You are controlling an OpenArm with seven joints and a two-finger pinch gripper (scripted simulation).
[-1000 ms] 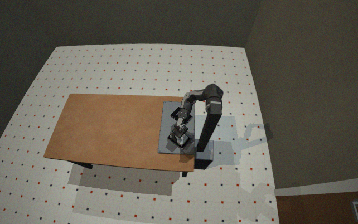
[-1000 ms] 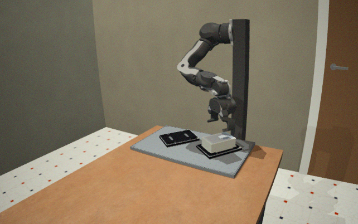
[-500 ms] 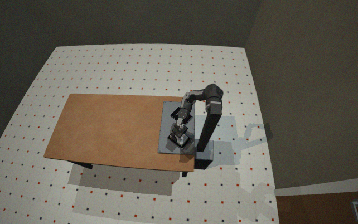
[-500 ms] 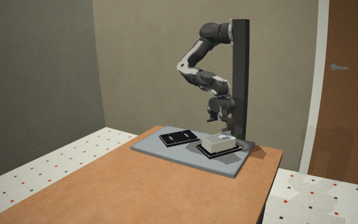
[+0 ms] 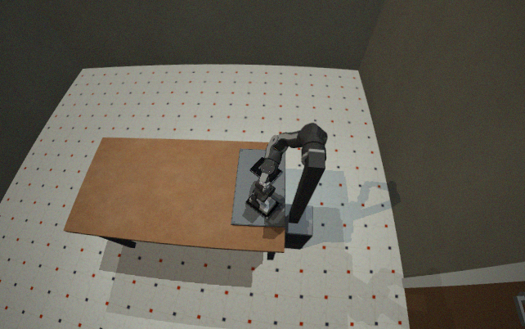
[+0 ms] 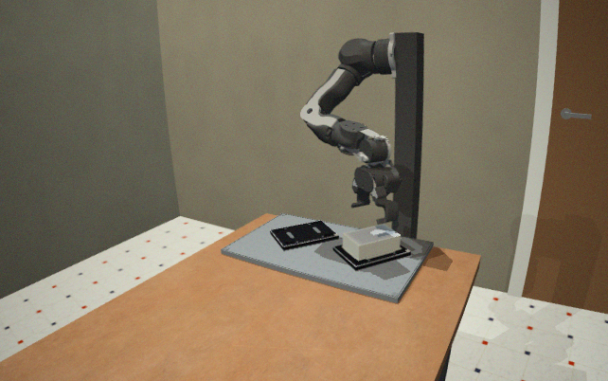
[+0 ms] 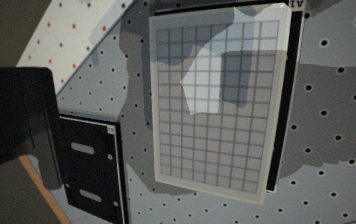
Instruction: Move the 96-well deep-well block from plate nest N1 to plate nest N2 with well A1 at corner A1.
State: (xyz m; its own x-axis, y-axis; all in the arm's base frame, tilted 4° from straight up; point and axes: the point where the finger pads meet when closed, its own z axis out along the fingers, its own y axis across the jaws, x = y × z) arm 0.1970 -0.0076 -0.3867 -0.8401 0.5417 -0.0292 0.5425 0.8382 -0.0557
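Now: the deep-well block 7 cm below my hand. From my hand the other things lie so: plate nest N1: 10 cm below; then A1 label: 10 cm below, 9 cm to the left, 3 cm behind; then plate nest N2: 21 cm to the right, 10 cm below.
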